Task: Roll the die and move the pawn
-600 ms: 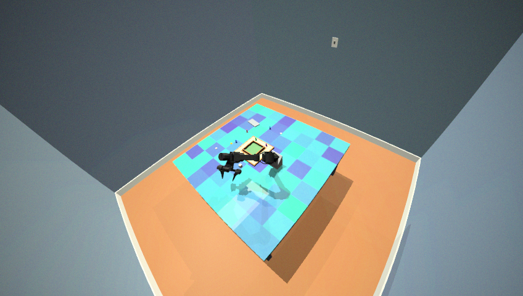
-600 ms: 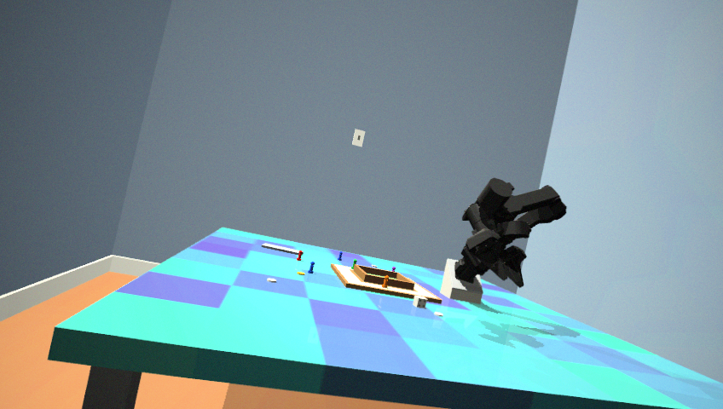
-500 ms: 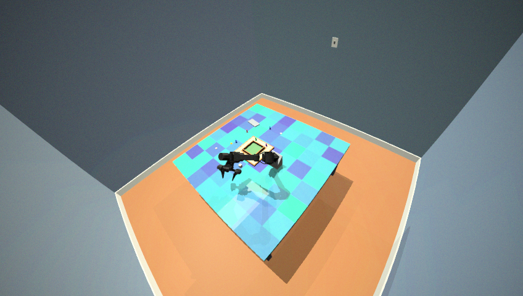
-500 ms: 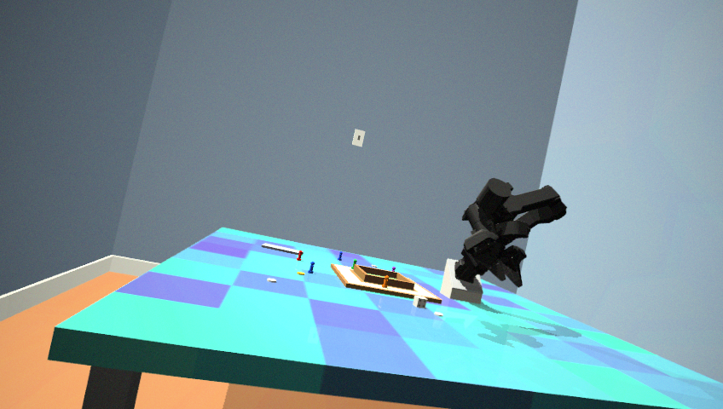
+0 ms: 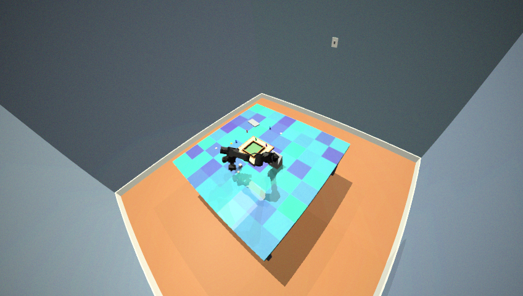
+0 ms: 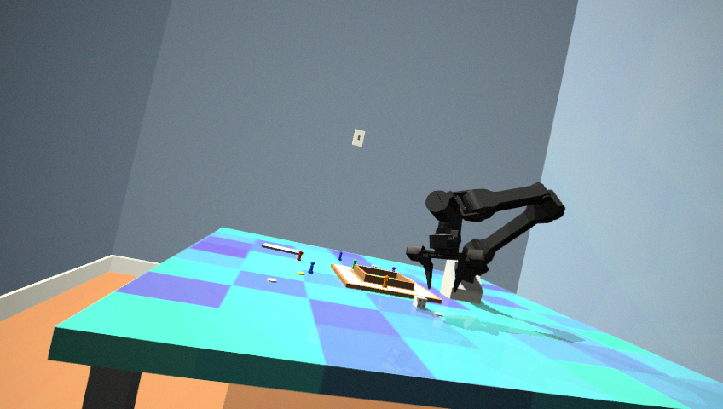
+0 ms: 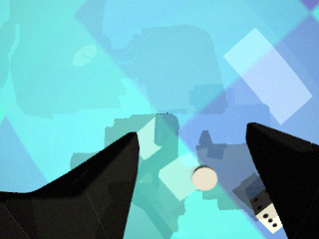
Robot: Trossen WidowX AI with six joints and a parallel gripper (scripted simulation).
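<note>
The die is 100 mm to the right of my gripper tip, 60 mm below it and 10 mm ahead of it. The rest, counted from my gripper tip: purple pawn: 430 mm to the right, 40 mm below, 30 mm ahead; then green felt tray: 310 mm to the right, 80 mm ahead, 60 mm below; then orange pawn: 200 mm to the right, 90 mm ahead, 40 mm below.
</note>
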